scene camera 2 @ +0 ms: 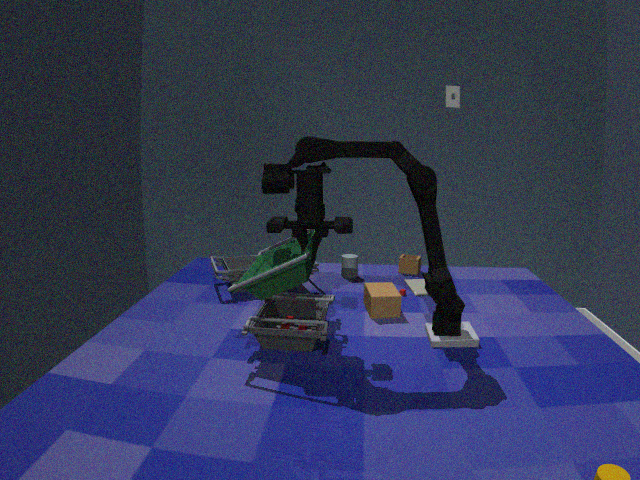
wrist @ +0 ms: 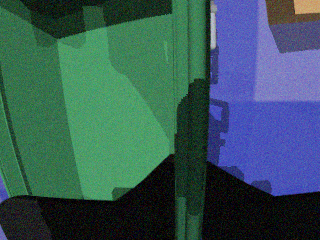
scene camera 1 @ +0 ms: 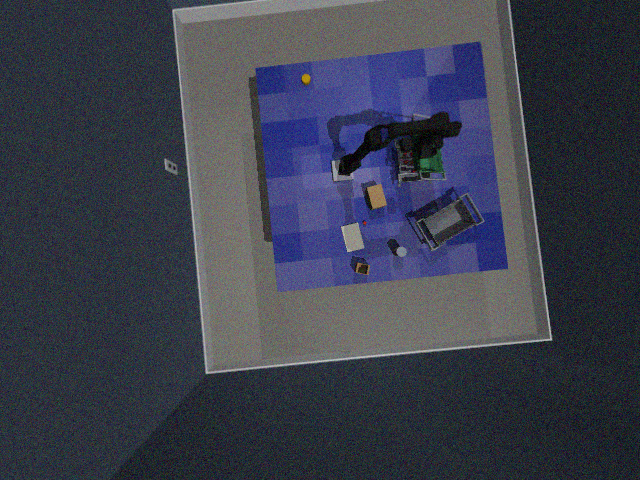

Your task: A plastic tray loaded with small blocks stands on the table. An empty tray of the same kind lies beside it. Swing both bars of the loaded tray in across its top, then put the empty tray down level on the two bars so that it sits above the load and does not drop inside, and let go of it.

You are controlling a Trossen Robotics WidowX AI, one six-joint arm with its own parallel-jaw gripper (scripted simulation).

Scene:
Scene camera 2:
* my gripper
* green tray
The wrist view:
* my gripper
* green tray

